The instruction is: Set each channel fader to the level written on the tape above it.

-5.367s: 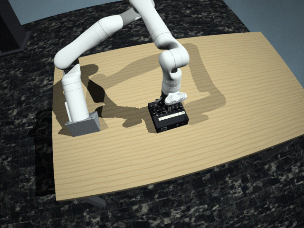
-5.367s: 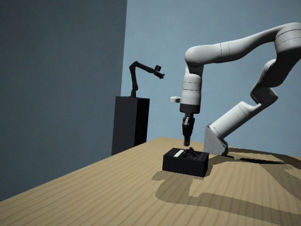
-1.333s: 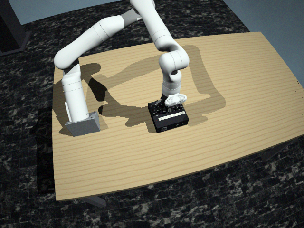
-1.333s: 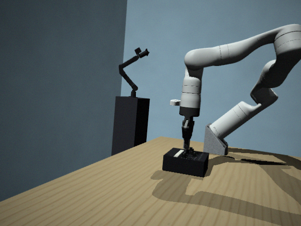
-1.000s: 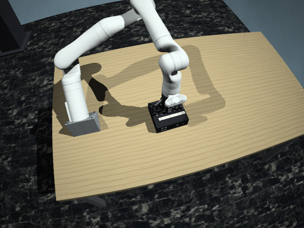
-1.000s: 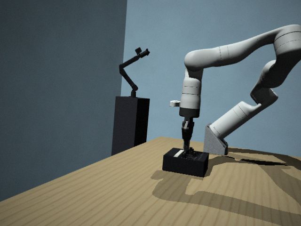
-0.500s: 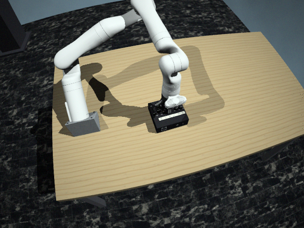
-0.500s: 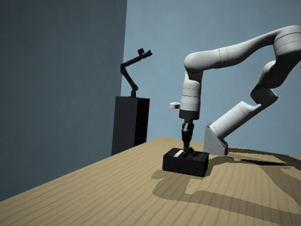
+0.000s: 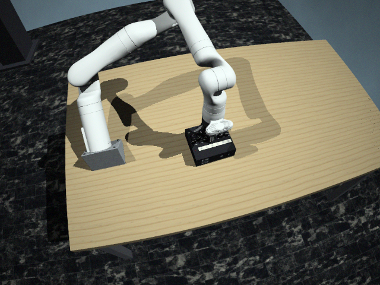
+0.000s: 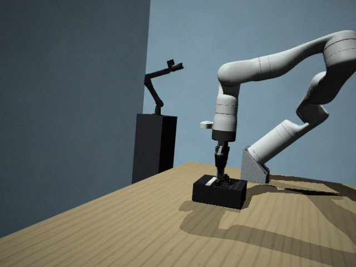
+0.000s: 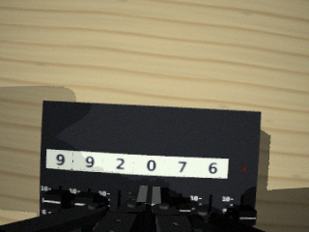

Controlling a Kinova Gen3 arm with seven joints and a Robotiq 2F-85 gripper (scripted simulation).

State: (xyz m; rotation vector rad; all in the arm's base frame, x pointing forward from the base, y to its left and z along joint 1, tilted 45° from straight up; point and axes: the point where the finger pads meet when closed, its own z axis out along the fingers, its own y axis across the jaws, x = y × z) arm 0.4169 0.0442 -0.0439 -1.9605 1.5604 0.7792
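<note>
The master cap is 70 mm behind my hand and 10 mm below it.
</note>
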